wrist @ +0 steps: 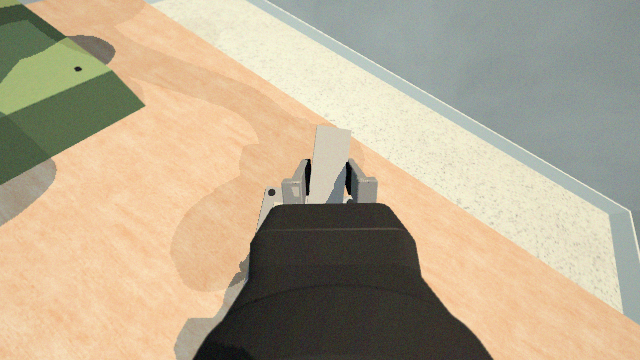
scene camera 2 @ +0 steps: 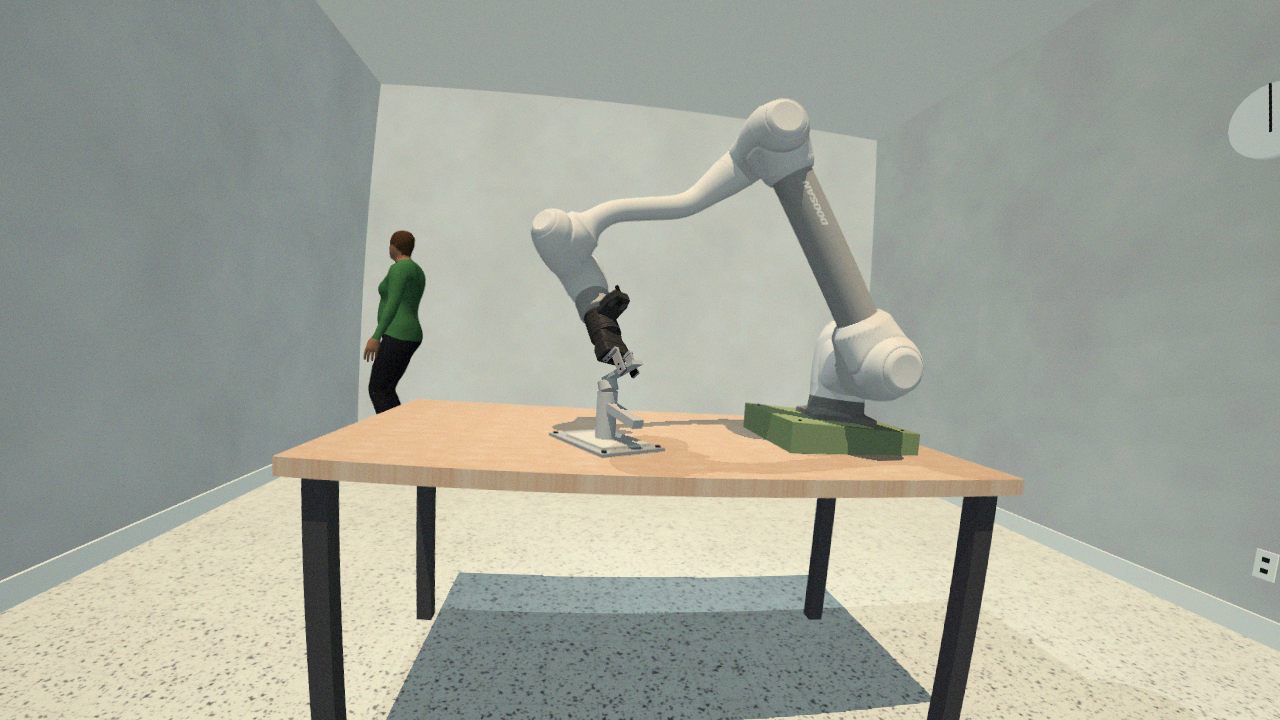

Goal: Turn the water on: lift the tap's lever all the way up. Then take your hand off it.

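The tap (scene camera 2: 606, 413) stands upright on its white base plate (scene camera 2: 575, 439) (wrist: 267, 201), with its spout pointing toward the robot's base. The tap's light grey lever (scene camera 2: 614, 374) (wrist: 332, 145) slopes upward from the top of the tap, toward the robot's side. My gripper (scene camera 2: 630, 364) (wrist: 327, 170) is shut on the lever, one finger on each side of it, and the lever's end sticks out past the fingertips. The gripper is tilted, its body up and to the left of the tap in the scene view. The tap's body is hidden behind the gripper in the wrist view.
The wooden table (scene camera 2: 375, 447) (wrist: 125, 280) carries the tap and the green base block (scene camera 2: 832, 436) (wrist: 100, 105) of the arm, to the right of the tap in the scene view. A person in a green top (scene camera 2: 405, 300) stands behind the table at the left.
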